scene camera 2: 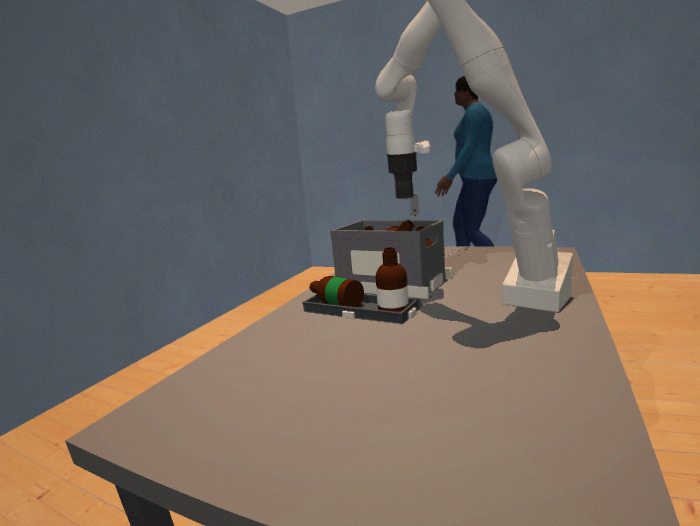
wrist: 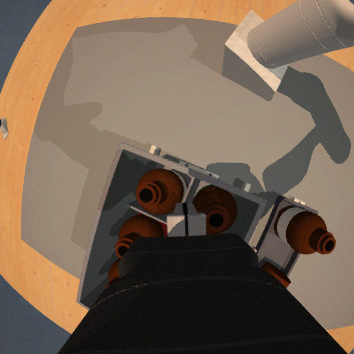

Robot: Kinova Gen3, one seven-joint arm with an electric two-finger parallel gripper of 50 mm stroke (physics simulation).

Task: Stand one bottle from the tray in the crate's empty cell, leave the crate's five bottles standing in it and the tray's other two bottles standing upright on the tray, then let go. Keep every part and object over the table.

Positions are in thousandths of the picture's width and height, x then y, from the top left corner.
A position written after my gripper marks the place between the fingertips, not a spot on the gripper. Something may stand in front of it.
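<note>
My gripper (scene camera 2: 594, 413), also in wrist view (wrist: 521, 603). Green-labelled bottle (scene camera 2: 475, 552). White-labelled bottle (scene camera 2: 559, 529). Red-labelled bottle (wrist: 394, 637). Green-labelled bottle (wrist: 623, 589). White-labelled bottle (wrist: 445, 541).
</note>
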